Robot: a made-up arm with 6 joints. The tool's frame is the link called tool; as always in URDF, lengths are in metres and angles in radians. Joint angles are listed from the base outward.
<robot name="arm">
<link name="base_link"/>
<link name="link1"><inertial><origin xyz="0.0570 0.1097 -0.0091"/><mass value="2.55"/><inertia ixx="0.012" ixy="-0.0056" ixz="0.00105" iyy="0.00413" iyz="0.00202" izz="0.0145"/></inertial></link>
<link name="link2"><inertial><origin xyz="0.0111 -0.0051 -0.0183"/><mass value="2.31"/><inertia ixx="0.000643" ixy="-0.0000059" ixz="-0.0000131" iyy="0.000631" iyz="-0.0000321" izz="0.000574"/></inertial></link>
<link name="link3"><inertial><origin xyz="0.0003 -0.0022 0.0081"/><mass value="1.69"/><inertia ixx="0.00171" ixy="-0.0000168" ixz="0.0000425" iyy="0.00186" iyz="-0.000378" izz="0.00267"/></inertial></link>
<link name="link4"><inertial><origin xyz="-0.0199 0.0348 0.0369"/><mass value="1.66"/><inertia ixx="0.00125" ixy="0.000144" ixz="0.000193" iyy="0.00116" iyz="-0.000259" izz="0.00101"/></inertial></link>
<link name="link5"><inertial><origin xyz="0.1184 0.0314 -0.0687"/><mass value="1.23"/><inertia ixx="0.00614" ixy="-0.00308" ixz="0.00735" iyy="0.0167" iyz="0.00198" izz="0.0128"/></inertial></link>
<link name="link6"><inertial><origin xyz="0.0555 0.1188 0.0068"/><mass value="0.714"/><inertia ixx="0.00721" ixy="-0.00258" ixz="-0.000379" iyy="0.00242" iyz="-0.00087" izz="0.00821"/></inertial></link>
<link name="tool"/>
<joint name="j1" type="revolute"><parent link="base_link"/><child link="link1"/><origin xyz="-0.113 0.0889 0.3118"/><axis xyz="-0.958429 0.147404 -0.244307"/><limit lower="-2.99" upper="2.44"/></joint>
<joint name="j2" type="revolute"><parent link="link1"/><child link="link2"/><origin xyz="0.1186 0.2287 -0.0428"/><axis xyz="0 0 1"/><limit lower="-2.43" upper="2.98"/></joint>
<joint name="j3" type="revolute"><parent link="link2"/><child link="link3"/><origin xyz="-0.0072 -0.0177 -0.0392"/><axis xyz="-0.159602 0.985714 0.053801"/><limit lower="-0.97" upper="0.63"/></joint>
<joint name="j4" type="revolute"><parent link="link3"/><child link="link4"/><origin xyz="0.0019 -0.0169 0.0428"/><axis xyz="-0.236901 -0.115 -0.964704"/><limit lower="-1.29" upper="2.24"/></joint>
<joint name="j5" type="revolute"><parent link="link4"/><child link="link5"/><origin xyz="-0.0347 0.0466 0.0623"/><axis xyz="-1 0 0"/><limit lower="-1.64" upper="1.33"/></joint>
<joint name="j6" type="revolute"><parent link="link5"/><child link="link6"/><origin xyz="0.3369 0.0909 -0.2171"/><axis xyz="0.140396 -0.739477 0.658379"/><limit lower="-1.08" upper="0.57"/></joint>
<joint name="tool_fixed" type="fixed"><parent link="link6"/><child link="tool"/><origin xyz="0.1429 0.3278 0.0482" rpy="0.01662 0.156 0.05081"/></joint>
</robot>
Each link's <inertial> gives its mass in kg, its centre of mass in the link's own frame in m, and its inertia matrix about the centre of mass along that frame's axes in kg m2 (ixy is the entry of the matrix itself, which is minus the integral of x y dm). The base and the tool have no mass. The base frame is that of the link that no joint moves.
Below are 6 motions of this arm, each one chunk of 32 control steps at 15 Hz.
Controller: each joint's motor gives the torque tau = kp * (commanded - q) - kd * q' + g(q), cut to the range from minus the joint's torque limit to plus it. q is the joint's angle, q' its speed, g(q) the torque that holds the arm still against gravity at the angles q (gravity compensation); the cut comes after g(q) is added. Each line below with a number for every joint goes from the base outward.
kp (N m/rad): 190 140 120 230 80 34
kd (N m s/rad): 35 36 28 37 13 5.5
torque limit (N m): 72 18 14 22 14 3.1
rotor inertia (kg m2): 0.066 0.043 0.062 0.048 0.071 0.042
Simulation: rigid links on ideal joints. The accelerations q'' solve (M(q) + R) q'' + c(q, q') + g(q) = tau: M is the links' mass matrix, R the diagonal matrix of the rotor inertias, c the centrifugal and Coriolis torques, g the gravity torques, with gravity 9.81 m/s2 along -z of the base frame. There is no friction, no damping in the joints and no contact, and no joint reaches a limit. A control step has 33 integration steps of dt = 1/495 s. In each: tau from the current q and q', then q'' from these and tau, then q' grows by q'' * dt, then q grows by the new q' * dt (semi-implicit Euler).
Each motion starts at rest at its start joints. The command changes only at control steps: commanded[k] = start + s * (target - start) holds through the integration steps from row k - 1 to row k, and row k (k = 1, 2, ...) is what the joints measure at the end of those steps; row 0 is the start. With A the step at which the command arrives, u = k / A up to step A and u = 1 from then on. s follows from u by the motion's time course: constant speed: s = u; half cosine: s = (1 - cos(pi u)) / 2; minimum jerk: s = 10 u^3 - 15 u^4 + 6 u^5; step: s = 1 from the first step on.
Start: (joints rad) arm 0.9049 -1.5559 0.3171 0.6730 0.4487 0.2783
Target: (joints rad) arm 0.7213 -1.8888 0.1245 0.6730 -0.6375 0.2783
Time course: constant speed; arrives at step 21
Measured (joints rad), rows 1 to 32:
1: 0.9024 -1.5599 0.3151 0.6733 0.4326 0.2780
2: 0.8979 -1.5665 0.3113 0.6734 0.4038 0.2779
3: 0.8921 -1.5751 0.3060 0.6733 0.3669 0.2779
4: 0.8854 -1.5852 0.2998 0.6732 0.3247 0.2781
5: 0.8780 -1.5967 0.2928 0.6731 0.2791 0.2782
6: 0.8701 -1.6091 0.2852 0.6730 0.2314 0.2783
7: 0.8620 -1.6223 0.2772 0.6729 0.1822 0.2783
8: 0.8537 -1.6361 0.2690 0.6728 0.1322 0.2784
9: 0.8453 -1.6503 0.2604 0.6728 0.0815 0.2784
10: 0.8367 -1.6649 0.2518 0.6727 0.0305 0.2785
11: 0.8281 -1.6798 0.2429 0.6727 -0.0208 0.2785
12: 0.8195 -1.6949 0.2340 0.6727 -0.0722 0.2785
13: 0.8108 -1.7102 0.2250 0.6727 -0.1237 0.2785
14: 0.8021 -1.7256 0.2160 0.6727 -0.1753 0.2785
15: 0.7934 -1.7411 0.2069 0.6727 -0.2270 0.2784
16: 0.7847 -1.7567 0.1978 0.6727 -0.2787 0.2784
17: 0.7760 -1.7723 0.1887 0.6727 -0.3303 0.2784
18: 0.7673 -1.7880 0.1795 0.6727 -0.3820 0.2784
19: 0.7585 -1.8038 0.1704 0.6727 -0.4338 0.2784
20: 0.7498 -1.8195 0.1612 0.6727 -0.4855 0.2784
21: 0.7411 -1.8353 0.1520 0.6728 -0.5372 0.2784
22: 0.7350 -1.8475 0.1442 0.6728 -0.5730 0.2786
23: 0.7308 -1.8569 0.1386 0.6729 -0.5961 0.2787
24: 0.7279 -1.8642 0.1346 0.6730 -0.6109 0.2786
25: 0.7258 -1.8699 0.1318 0.6730 -0.6204 0.2786
26: 0.7244 -1.8743 0.1298 0.6731 -0.6265 0.2785
27: 0.7235 -1.8776 0.1283 0.6731 -0.6305 0.2784
28: 0.7228 -1.8802 0.1273 0.6731 -0.6330 0.2784
29: 0.7223 -1.8822 0.1265 0.6731 -0.6346 0.2783
30: 0.7220 -1.8837 0.1260 0.6731 -0.6356 0.2783
31: 0.7218 -1.8849 0.1256 0.6731 -0.6363 0.2783
32: 0.7216 -1.8858 0.1253 0.6731 -0.6367 0.2783

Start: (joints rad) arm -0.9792 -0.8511 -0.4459 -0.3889 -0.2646 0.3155
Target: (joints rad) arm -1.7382 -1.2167 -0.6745 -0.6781 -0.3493 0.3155
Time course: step
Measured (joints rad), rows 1 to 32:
1: -1.1262 -0.9388 -0.4928 -0.4839 -0.2665 0.3097
2: -1.3245 -0.9991 -0.5400 -0.5533 -0.3024 0.3140
3: -1.4650 -1.0459 -0.5754 -0.5979 -0.3279 0.3172
4: -1.5586 -1.0833 -0.6012 -0.6261 -0.3414 0.3181
5: -1.6202 -1.1130 -0.6200 -0.6441 -0.3478 0.3179
6: -1.6606 -1.1363 -0.6339 -0.6557 -0.3505 0.3173
7: -1.6872 -1.1545 -0.6441 -0.6632 -0.3514 0.3168
8: -1.7046 -1.1686 -0.6517 -0.6682 -0.3515 0.3164
9: -1.7161 -1.1796 -0.6574 -0.6715 -0.3512 0.3160
10: -1.7236 -1.1881 -0.6617 -0.6737 -0.3508 0.3158
11: -1.7286 -1.1946 -0.6649 -0.6751 -0.3504 0.3156
12: -1.7318 -1.1997 -0.6673 -0.6761 -0.3501 0.3155
13: -1.7340 -1.2036 -0.6691 -0.6767 -0.3499 0.3155
14: -1.7354 -1.2066 -0.6704 -0.6772 -0.3497 0.3155
15: -1.7364 -1.2090 -0.6714 -0.6774 -0.3496 0.3154
16: -1.7370 -1.2108 -0.6722 -0.6776 -0.3495 0.3154
17: -1.7374 -1.2121 -0.6728 -0.6778 -0.3494 0.3154
18: -1.7377 -1.2132 -0.6732 -0.6779 -0.3494 0.3154
19: -1.7378 -1.2140 -0.6735 -0.6779 -0.3493 0.3155
20: -1.7380 -1.2146 -0.6738 -0.6780 -0.3493 0.3155
21: -1.7380 -1.2151 -0.6739 -0.6780 -0.3493 0.3155
22: -1.7381 -1.2155 -0.6741 -0.6780 -0.3493 0.3155
23: -1.7381 -1.2158 -0.6742 -0.6781 -0.3493 0.3155
24: -1.7382 -1.2160 -0.6743 -0.6781 -0.3493 0.3155
25: -1.7382 -1.2161 -0.6743 -0.6781 -0.3493 0.3155
26: -1.7382 -1.2163 -0.6744 -0.6781 -0.3493 0.3155
27: -1.7382 -1.2164 -0.6744 -0.6781 -0.3493 0.3155
28: -1.7382 -1.2164 -0.6744 -0.6781 -0.3493 0.3155
29: -1.7382 -1.2165 -0.6744 -0.6781 -0.3493 0.3155
30: -1.7382 -1.2166 -0.6745 -0.6781 -0.3493 0.3155
31: -1.7382 -1.2166 -0.6745 -0.6781 -0.3493 0.3155
32: -1.7382 -1.2166 -0.6745 -0.6781 -0.3493 0.3155

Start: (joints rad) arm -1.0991 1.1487 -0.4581 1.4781 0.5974 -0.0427
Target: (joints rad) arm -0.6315 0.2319 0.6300 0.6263 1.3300 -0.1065
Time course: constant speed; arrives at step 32
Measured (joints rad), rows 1 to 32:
1: -1.0956 1.1425 -0.4498 1.4686 0.6041 -0.0429
2: -1.0885 1.1311 -0.4350 1.4534 0.6165 -0.0438
3: -1.0789 1.1157 -0.4154 1.4344 0.6327 -0.0451
4: -1.0675 1.0972 -0.3922 1.4128 0.6514 -0.0467
5: -1.0550 1.0763 -0.3662 1.3896 0.6716 -0.0486
6: -1.0418 1.0536 -0.3383 1.3652 0.6928 -0.0505
7: -1.0282 1.0296 -0.3088 1.3401 0.7146 -0.0525
8: -1.0141 1.0044 -0.2781 1.3145 0.7368 -0.0545
9: -0.9999 0.9785 -0.2467 1.2885 0.7593 -0.0565
10: -0.9855 0.9519 -0.2146 1.2624 0.7820 -0.0585
11: -0.9711 0.9248 -0.1820 1.2361 0.8047 -0.0606
12: -0.9566 0.8974 -0.1490 1.2097 0.8275 -0.0626
13: -0.9420 0.8696 -0.1158 1.1832 0.8504 -0.0646
14: -0.9274 0.8417 -0.0824 1.1567 0.8733 -0.0666
15: -0.9128 0.8136 -0.0489 1.1301 0.8961 -0.0687
16: -0.8982 0.7853 -0.0152 1.1036 0.9190 -0.0707
17: -0.8836 0.7570 0.0186 1.0770 0.9419 -0.0727
18: -0.8690 0.7286 0.0524 1.0504 0.9648 -0.0747
19: -0.8544 0.7001 0.0863 1.0238 0.9877 -0.0767
20: -0.8398 0.6716 0.1202 0.9972 1.0106 -0.0787
21: -0.8252 0.6431 0.1541 0.9706 1.0335 -0.0807
22: -0.8106 0.6145 0.1880 0.9440 1.0564 -0.0827
23: -0.7959 0.5859 0.2220 0.9174 1.0793 -0.0847
24: -0.7813 0.5573 0.2560 0.8907 1.1022 -0.0867
25: -0.7667 0.5287 0.2900 0.8641 1.1251 -0.0887
26: -0.7521 0.5000 0.3239 0.8375 1.1479 -0.0907
27: -0.7375 0.4714 0.3579 0.8109 1.1708 -0.0927
28: -0.7229 0.4428 0.3919 0.7843 1.1937 -0.0947
29: -0.7082 0.4141 0.4259 0.7577 1.2166 -0.0967
30: -0.6936 0.3855 0.4599 0.7310 1.2395 -0.0987
31: -0.6790 0.3569 0.4939 0.7044 1.2624 -0.1007
32: -0.6644 0.3282 0.5279 0.6778 1.2853 -0.1027

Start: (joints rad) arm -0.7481 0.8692 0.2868 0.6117 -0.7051 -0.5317
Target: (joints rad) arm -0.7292 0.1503 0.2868 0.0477 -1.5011 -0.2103
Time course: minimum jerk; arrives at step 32
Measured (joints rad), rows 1 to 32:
1: -0.7481 0.8692 0.2868 0.6116 -0.7052 -0.5317
2: -0.7481 0.8688 0.2868 0.6112 -0.7057 -0.5315
3: -0.7480 0.8677 0.2869 0.6100 -0.7073 -0.5309
4: -0.7478 0.8653 0.2870 0.6075 -0.7107 -0.5295
5: -0.7475 0.8613 0.2871 0.6032 -0.7166 -0.5272
6: -0.7472 0.8550 0.2872 0.5967 -0.7256 -0.5236
7: -0.7468 0.8462 0.2873 0.5877 -0.7381 -0.5186
8: -0.7464 0.8344 0.2874 0.5760 -0.7545 -0.5120
9: -0.7458 0.8194 0.2875 0.5613 -0.7749 -0.5037
10: -0.7452 0.8012 0.2876 0.5438 -0.7995 -0.4938
11: -0.7445 0.7797 0.2876 0.5235 -0.8280 -0.4823
12: -0.7438 0.7550 0.2877 0.5005 -0.8603 -0.4692
13: -0.7430 0.7272 0.2877 0.4752 -0.8960 -0.4548
14: -0.7422 0.6967 0.2877 0.4477 -0.9347 -0.4391
15: -0.7413 0.6637 0.2876 0.4185 -0.9758 -0.4224
16: -0.7405 0.6286 0.2876 0.3881 -1.0188 -0.4050
17: -0.7396 0.5920 0.2875 0.3568 -1.0631 -0.3871
18: -0.7387 0.5542 0.2873 0.3251 -1.1080 -0.3689
19: -0.7378 0.5160 0.2871 0.2935 -1.1528 -0.3507
20: -0.7370 0.4777 0.2870 0.2625 -1.1968 -0.3329
21: -0.7361 0.4399 0.2868 0.2326 -1.2393 -0.3157
22: -0.7353 0.4033 0.2866 0.2041 -1.2799 -0.2993
23: -0.7345 0.3683 0.2864 0.1775 -1.3177 -0.2839
24: -0.7338 0.3354 0.2862 0.1532 -1.3525 -0.2699
25: -0.7331 0.3050 0.2861 0.1314 -1.3836 -0.2573
26: -0.7325 0.2775 0.2859 0.1123 -1.4109 -0.2463
27: -0.7319 0.2531 0.2859 0.0961 -1.4340 -0.2369
28: -0.7314 0.2320 0.2858 0.0828 -1.4531 -0.2292
29: -0.7310 0.2143 0.2858 0.0723 -1.4680 -0.2232
30: -0.7307 0.1998 0.2858 0.0645 -1.4792 -0.2187
31: -0.7304 0.1884 0.2859 0.0589 -1.4870 -0.2156
32: -0.7301 0.1795 0.2860 0.0552 -1.4922 -0.2135

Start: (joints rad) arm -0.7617 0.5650 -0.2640 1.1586 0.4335 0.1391
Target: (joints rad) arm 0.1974 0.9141 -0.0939 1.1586 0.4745 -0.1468
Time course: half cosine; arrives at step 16
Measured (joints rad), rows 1 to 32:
1: -0.7593 0.5658 -0.2637 1.1585 0.4335 0.1383
2: -0.7501 0.5689 -0.2623 1.1584 0.4336 0.1353
3: -0.7306 0.5750 -0.2595 1.1583 0.4341 0.1289
4: -0.6991 0.5847 -0.2547 1.1581 0.4352 0.1187
5: -0.6549 0.5984 -0.2479 1.1580 0.4370 0.1047
6: -0.5988 0.6158 -0.2390 1.1579 0.4393 0.0870
7: -0.5321 0.6368 -0.2283 1.1578 0.4421 0.0662
8: -0.4569 0.6608 -0.2160 1.1577 0.4454 0.0429
9: -0.3756 0.6871 -0.2026 1.1577 0.4490 0.0180
10: -0.2912 0.7149 -0.1884 1.1577 0.4527 -0.0078
11: -0.2067 0.7431 -0.1740 1.1578 0.4566 -0.0333
12: -0.1253 0.7708 -0.1599 1.1579 0.4604 -0.0577
13: -0.0500 0.7970 -0.1466 1.1580 0.4640 -0.0800
14: 0.0164 0.8207 -0.1345 1.1582 0.4673 -0.0995
15: 0.0713 0.8411 -0.1243 1.1585 0.4701 -0.1153
16: 0.1126 0.8575 -0.1161 1.1587 0.4723 -0.1268
17: 0.1410 0.8701 -0.1100 1.1589 0.4738 -0.1343
18: 0.1599 0.8799 -0.1057 1.1590 0.4745 -0.1391
19: 0.1725 0.8876 -0.1025 1.1589 0.4748 -0.1420
20: 0.1808 0.8936 -0.1002 1.1588 0.4749 -0.1438
21: 0.1864 0.8983 -0.0985 1.1588 0.4748 -0.1449
22: 0.1901 0.9019 -0.0973 1.1587 0.4748 -0.1456
23: 0.1925 0.9047 -0.0964 1.1587 0.4747 -0.1460
24: 0.1941 0.9068 -0.0958 1.1586 0.4746 -0.1463
25: 0.1952 0.9085 -0.0953 1.1586 0.4746 -0.1465
26: 0.1959 0.9098 -0.0949 1.1586 0.4745 -0.1466
27: 0.1964 0.9108 -0.0947 1.1586 0.4745 -0.1466
28: 0.1967 0.9115 -0.0945 1.1586 0.4745 -0.1467
29: 0.1970 0.9121 -0.0943 1.1586 0.4745 -0.1467
30: 0.1971 0.9126 -0.0942 1.1586 0.4745 -0.1467
31: 0.1972 0.9129 -0.0941 1.1586 0.4745 -0.1468
32: 0.1973 0.9132 -0.0941 1.1586 0.4745 -0.1468

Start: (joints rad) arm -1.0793 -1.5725 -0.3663 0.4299 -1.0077 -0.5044
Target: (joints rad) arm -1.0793 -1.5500 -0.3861 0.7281 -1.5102 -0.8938
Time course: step
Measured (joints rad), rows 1 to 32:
1: -1.0808 -1.5623 -0.3625 0.5237 -1.1451 -0.6238
2: -1.0805 -1.5614 -0.3703 0.5953 -1.2736 -0.7174
3: -1.0797 -1.5601 -0.3766 0.6419 -1.3581 -0.7772
4: -1.0792 -1.5587 -0.3807 0.6721 -1.4126 -0.8164
5: -1.0789 -1.5572 -0.3832 0.6918 -1.4477 -0.8424
6: -1.0788 -1.5559 -0.3847 0.7045 -1.4702 -0.8597
7: -1.0788 -1.5548 -0.3855 0.7128 -1.4846 -0.8712
8: -1.0789 -1.5539 -0.3860 0.7181 -1.4938 -0.8788
9: -1.0790 -1.5531 -0.3862 0.7216 -1.4997 -0.8839
10: -1.0790 -1.5524 -0.3863 0.7239 -1.5035 -0.8872
11: -1.0791 -1.5519 -0.3863 0.7254 -1.5059 -0.8895
12: -1.0792 -1.5515 -0.3863 0.7263 -1.5074 -0.8909
13: -1.0792 -1.5512 -0.3863 0.7269 -1.5084 -0.8919
14: -1.0792 -1.5509 -0.3863 0.7273 -1.5090 -0.8926
15: -1.0792 -1.5507 -0.3862 0.7276 -1.5095 -0.8930
16: -1.0793 -1.5505 -0.3862 0.7278 -1.5097 -0.8933
17: -1.0793 -1.5504 -0.3862 0.7279 -1.5099 -0.8935
18: -1.0793 -1.5503 -0.3862 0.7280 -1.5100 -0.8936
19: -1.0793 -1.5503 -0.3861 0.7280 -1.5101 -0.8937
20: -1.0793 -1.5502 -0.3861 0.7280 -1.5101 -0.8937
21: -1.0793 -1.5501 -0.3861 0.7281 -1.5101 -0.8937
22: -1.0793 -1.5501 -0.3861 0.7281 -1.5102 -0.8938
23: -1.0793 -1.5501 -0.3861 0.7281 -1.5102 -0.8938
24: -1.0793 -1.5501 -0.3861 0.7281 -1.5102 -0.8938
25: -1.0793 -1.5501 -0.3861 0.7281 -1.5102 -0.8938
26: -1.0793 -1.5500 -0.3861 0.7281 -1.5102 -0.8938
27: -1.0793 -1.5500 -0.3861 0.7281 -1.5102 -0.8938
28: -1.0793 -1.5500 -0.3861 0.7281 -1.5102 -0.8938
29: -1.0793 -1.5500 -0.3861 0.7281 -1.5102 -0.8938
30: -1.0793 -1.5500 -0.3861 0.7281 -1.5102 -0.8938
31: -1.0793 -1.5500 -0.3861 0.7281 -1.5102 -0.8938
32: -1.0793 -1.5500 -0.3861 0.7281 -1.5102 -0.8938

